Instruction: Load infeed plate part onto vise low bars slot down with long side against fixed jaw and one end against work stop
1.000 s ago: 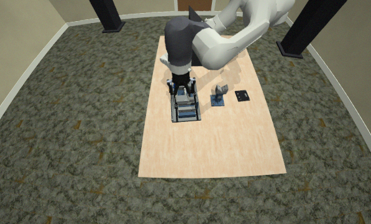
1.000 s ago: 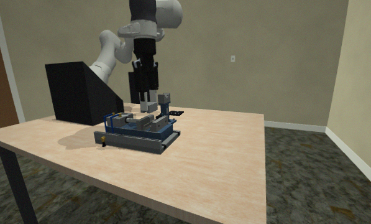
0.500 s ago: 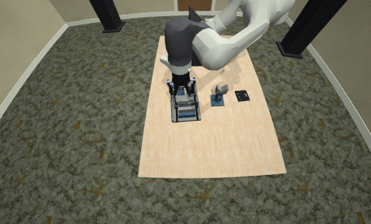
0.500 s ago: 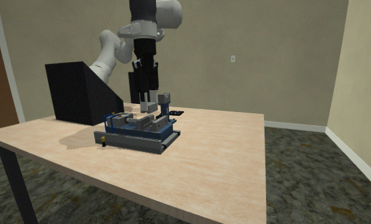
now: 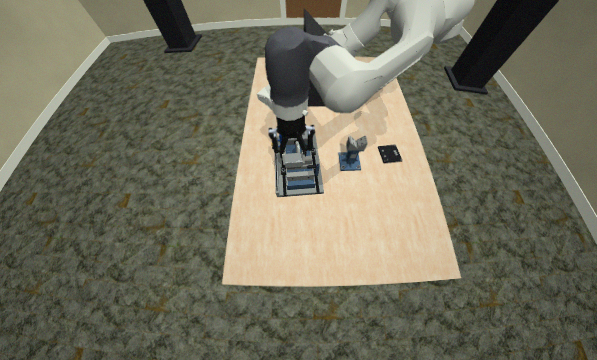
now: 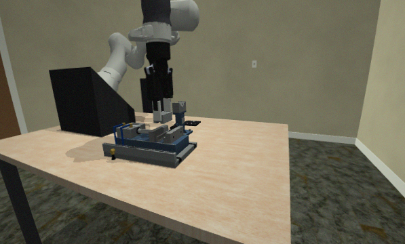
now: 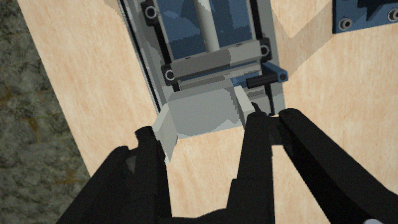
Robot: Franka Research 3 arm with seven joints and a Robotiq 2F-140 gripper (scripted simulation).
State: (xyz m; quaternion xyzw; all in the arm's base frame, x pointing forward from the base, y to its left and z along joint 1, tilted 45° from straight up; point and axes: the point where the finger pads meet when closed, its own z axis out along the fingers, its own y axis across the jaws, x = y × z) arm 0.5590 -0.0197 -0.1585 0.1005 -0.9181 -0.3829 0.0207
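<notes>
The grey part is 30 mm below my hand. Also, from my hand: work stop (80 mm below, 70 mm to the left, 10 mm behind); moving jaw (90 mm below, 40 mm behind, 10 mm to the left); fixed jaw (90 mm below, 30 mm to the left, 30 mm ahead).
</notes>
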